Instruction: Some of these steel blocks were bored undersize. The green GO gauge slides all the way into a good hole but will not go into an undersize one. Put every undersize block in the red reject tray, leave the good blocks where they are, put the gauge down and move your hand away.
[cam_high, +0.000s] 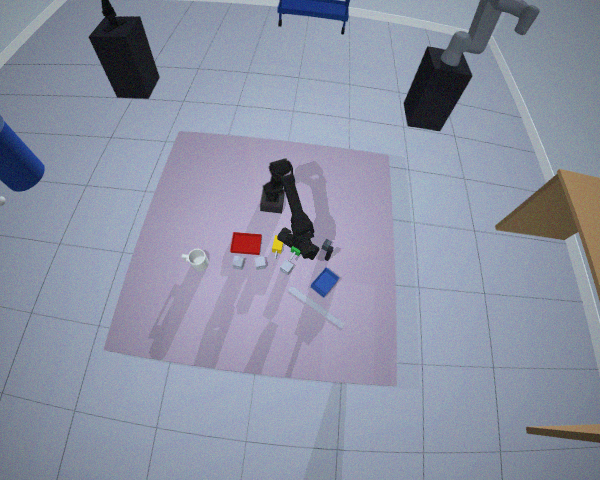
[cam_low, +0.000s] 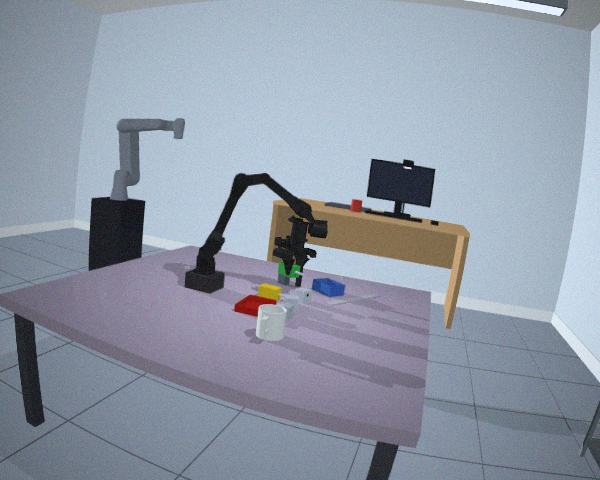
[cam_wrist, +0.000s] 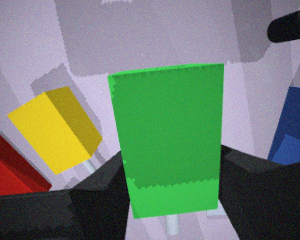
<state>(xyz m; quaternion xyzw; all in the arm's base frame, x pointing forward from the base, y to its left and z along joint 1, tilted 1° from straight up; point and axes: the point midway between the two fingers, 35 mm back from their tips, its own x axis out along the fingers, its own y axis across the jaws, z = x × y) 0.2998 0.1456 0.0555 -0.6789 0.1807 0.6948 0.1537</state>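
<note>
Right now my gripper tip is 70 mm short of the steel block, 270 mm to the left of it and 60 mm above it. Also, from my gripper tip: yellow gauge: 20 mm behind, 90 mm to the right, 60 mm below; then dark pin: 10 mm behind, 150 mm to the left, 20 mm below; then green GO gauge: 10 mm ahead, 20 mm above.
</note>
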